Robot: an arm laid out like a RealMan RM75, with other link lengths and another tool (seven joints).
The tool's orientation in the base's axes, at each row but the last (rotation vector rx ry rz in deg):
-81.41 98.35 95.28
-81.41 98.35 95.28
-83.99 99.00 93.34
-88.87 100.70 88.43
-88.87 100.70 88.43
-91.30 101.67 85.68
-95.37 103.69 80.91
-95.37 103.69 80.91
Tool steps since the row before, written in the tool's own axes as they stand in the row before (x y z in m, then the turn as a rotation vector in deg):
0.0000 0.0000 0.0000 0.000 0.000 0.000
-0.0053 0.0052 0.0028 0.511 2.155 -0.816
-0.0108 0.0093 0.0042 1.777 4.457 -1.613
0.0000 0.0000 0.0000 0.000 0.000 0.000
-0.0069 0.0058 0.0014 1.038 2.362 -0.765
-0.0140 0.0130 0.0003 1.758 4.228 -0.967
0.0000 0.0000 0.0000 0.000 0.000 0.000
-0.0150 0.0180 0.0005 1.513 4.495 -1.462
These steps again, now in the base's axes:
0.0000 0.0000 0.0000 0.000 0.000 0.000
-0.0030 0.0036 0.0064 -1.686 -1.361 0.936
-0.0050 0.0065 0.0124 -3.807 -3.058 1.333
0.0000 0.0000 0.0000 0.000 0.000 0.000
-0.0031 0.0035 0.0078 -2.086 -1.592 0.598
-0.0068 0.0053 0.0170 -3.856 -2.461 0.989
0.0000 0.0000 0.0000 0.000 0.000 0.000
-0.0119 0.0063 0.0192 -3.835 -2.756 1.526

